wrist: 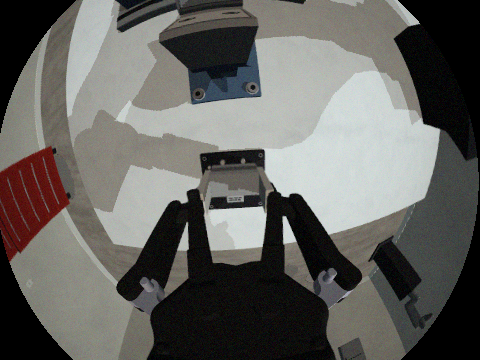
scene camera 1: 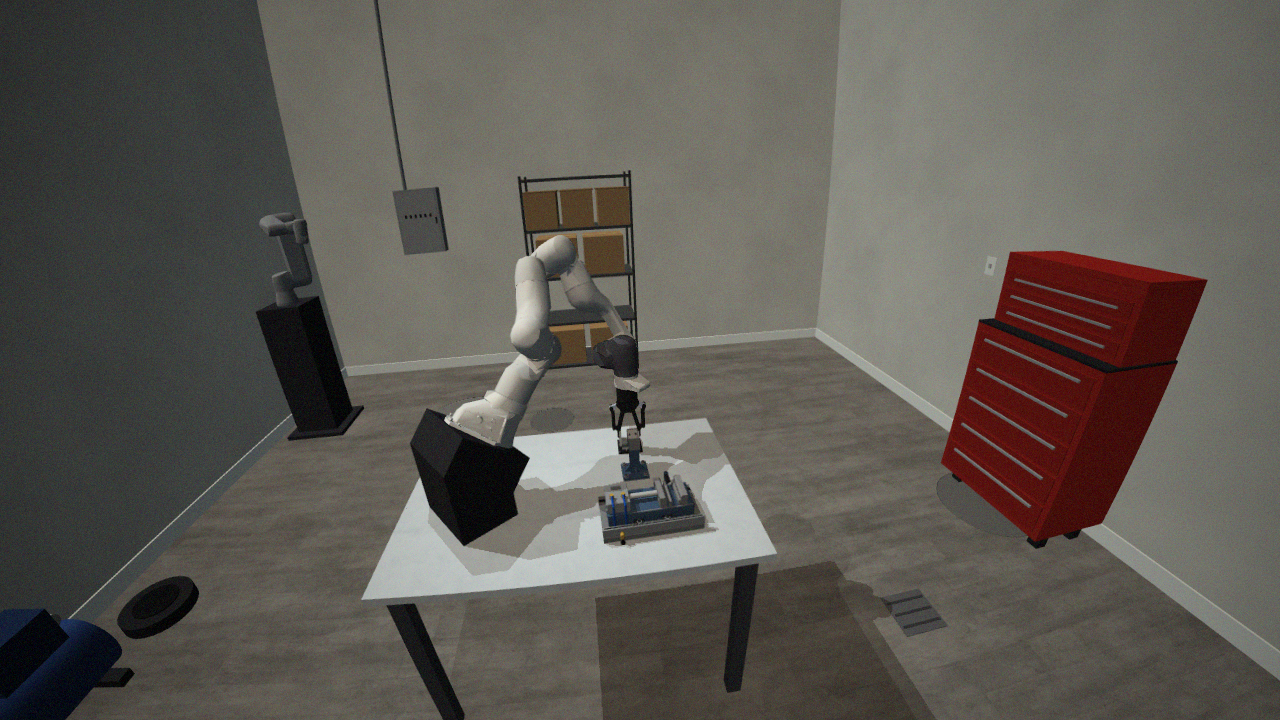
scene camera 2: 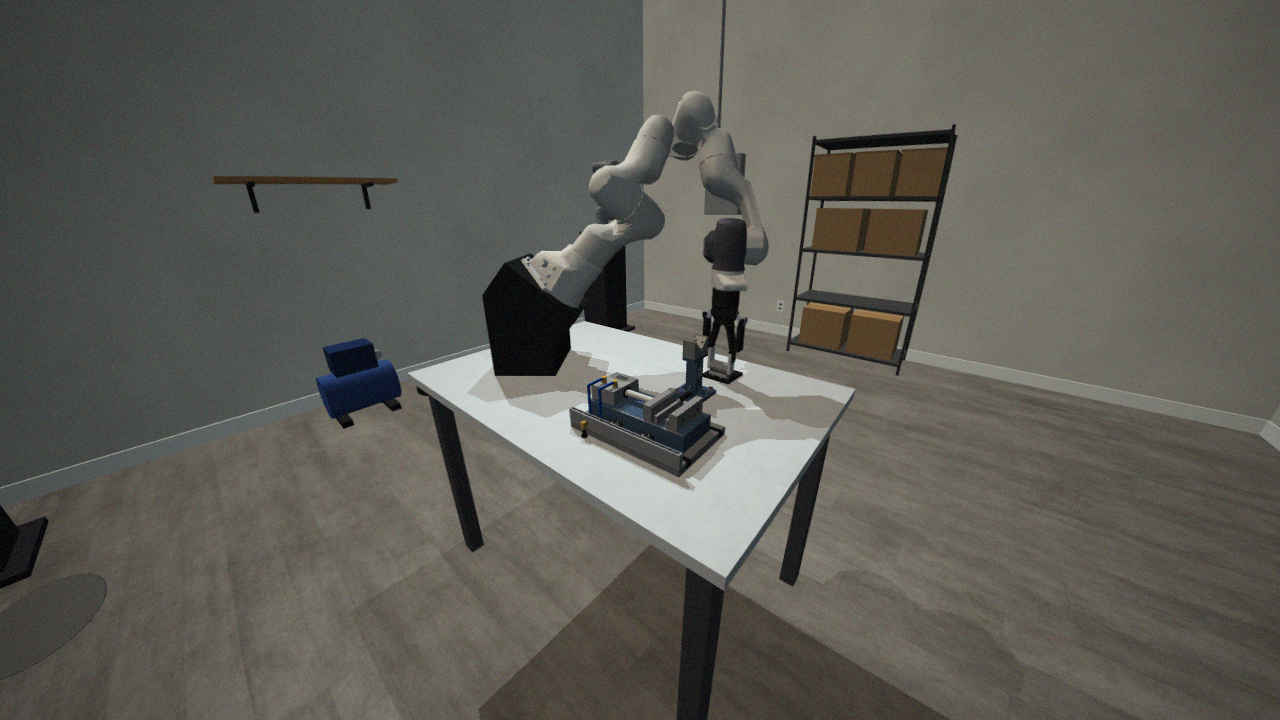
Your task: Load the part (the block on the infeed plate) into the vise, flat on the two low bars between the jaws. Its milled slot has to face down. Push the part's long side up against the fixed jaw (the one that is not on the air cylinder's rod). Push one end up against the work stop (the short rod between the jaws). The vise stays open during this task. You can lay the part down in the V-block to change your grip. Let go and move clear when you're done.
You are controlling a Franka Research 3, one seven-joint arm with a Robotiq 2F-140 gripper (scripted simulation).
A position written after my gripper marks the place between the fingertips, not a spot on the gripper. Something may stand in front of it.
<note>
I see my gripper (scene camera 2: 720, 370), a part (wrist: 227, 180) and a black infeed plate (wrist: 251, 156).
My gripper also shows in the wrist view (wrist: 234, 177) and in scene camera 1 (scene camera 1: 629, 443).
</note>
